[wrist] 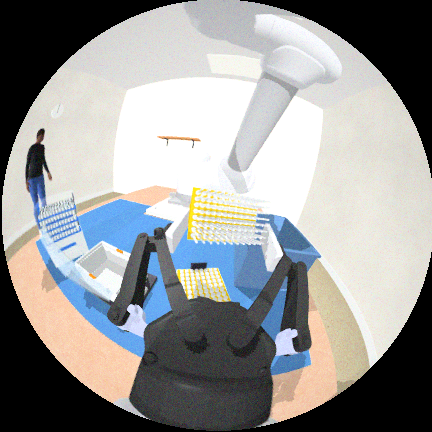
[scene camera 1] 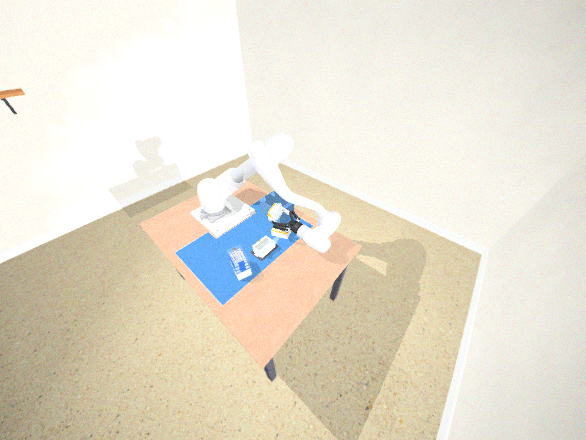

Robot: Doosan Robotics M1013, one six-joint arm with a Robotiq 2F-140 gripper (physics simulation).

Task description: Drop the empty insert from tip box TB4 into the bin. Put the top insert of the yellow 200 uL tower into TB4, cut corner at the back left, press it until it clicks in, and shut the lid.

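Observation:
My gripper (scene camera 1: 283,218) (wrist: 225,223) is shut on a yellow tip insert (scene camera 1: 274,212) (wrist: 220,217) full of white tips. It holds the insert above the mat, near the blue bin (wrist: 297,245). In the wrist view the tips point right, and the bin is partly behind the right finger. The yellow tower (scene camera 1: 281,232) (wrist: 202,284) stands below the gripper, partly hidden by the gripper body in the wrist view. The white tip box TB4 (scene camera 1: 264,246) (wrist: 106,267) is open, with no insert seen in it. Its cut corner cannot be made out.
A blue tip tower (scene camera 1: 240,264) (wrist: 61,222) stands beyond TB4 on the blue mat (scene camera 1: 215,255) (wrist: 112,215). The robot's white base plate (scene camera 1: 231,227) is at the back of the wooden table (scene camera 1: 280,300). A person (wrist: 36,165) stands at the far left.

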